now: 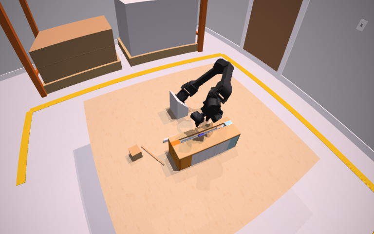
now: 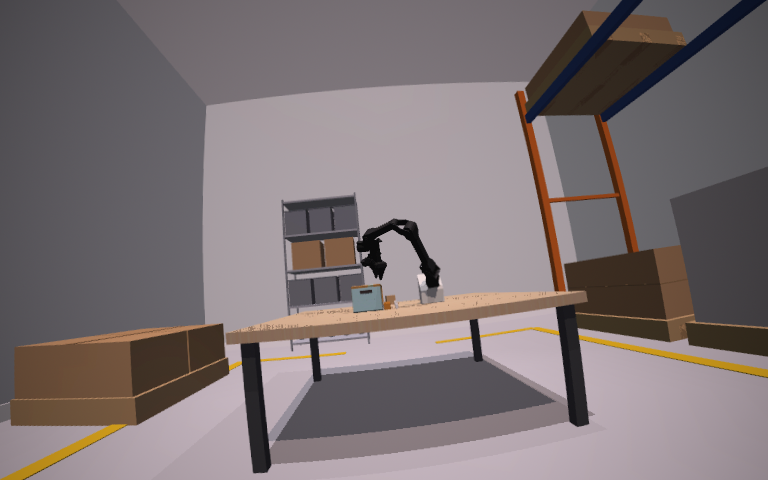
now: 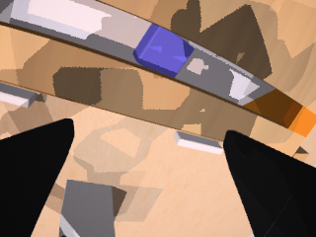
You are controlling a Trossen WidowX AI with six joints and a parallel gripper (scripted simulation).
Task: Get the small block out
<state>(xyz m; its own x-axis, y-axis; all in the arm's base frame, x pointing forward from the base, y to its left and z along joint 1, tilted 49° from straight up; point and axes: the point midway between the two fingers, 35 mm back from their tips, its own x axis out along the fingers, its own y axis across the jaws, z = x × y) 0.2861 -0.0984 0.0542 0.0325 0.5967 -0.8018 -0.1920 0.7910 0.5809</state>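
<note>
Now: the blue block 70 mm below my gripper tip, 30 mm ahead of it and 10 mm to the right of it. Also, from my gripper tip: clear-fronted box (100 mm below, 20 mm ahead, 10 mm to the right); then wooden cube (380 mm to the right, 130 mm below, 90 mm behind); then thin wooden stick (290 mm to the right, 160 mm below, 50 mm behind).
</note>
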